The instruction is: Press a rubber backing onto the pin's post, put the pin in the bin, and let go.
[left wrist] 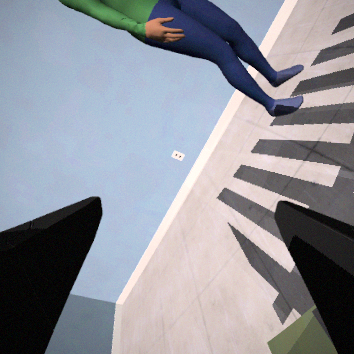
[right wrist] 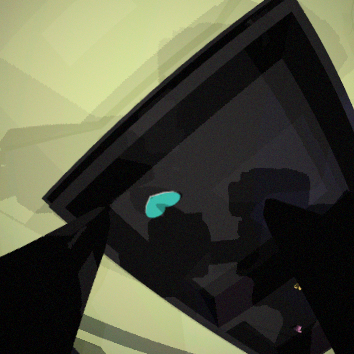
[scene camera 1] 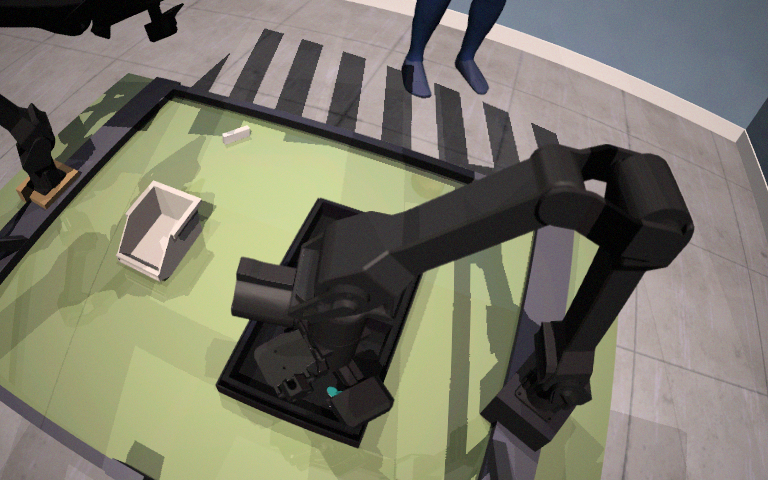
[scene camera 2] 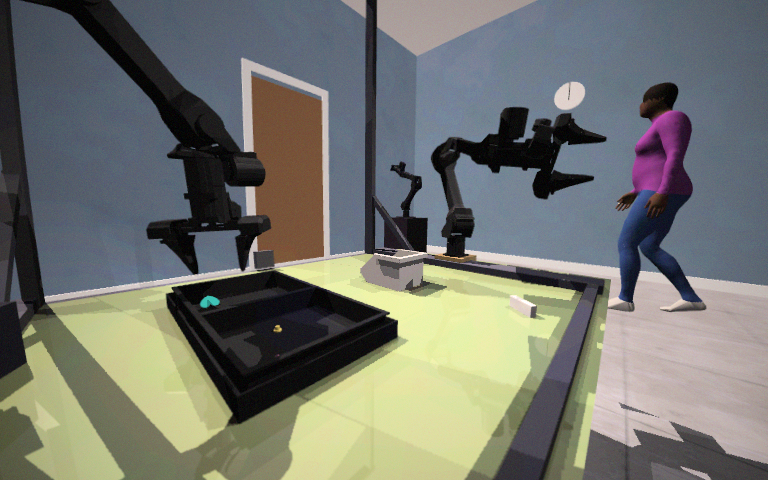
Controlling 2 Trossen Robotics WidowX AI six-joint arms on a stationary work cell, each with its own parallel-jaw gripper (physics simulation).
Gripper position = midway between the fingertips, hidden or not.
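My left gripper [scene camera 2: 600, 158] is open and holds nothing; it is also visible in the left wrist view [left wrist: 189, 207]. Open and empty as well: my right gripper [scene camera 2: 219, 272], visible also in the right wrist view [right wrist: 187, 211]. A bin [scene camera 1: 163, 223] is present, and the bin can be seen in scene camera 2 [scene camera 2: 403, 270] too.
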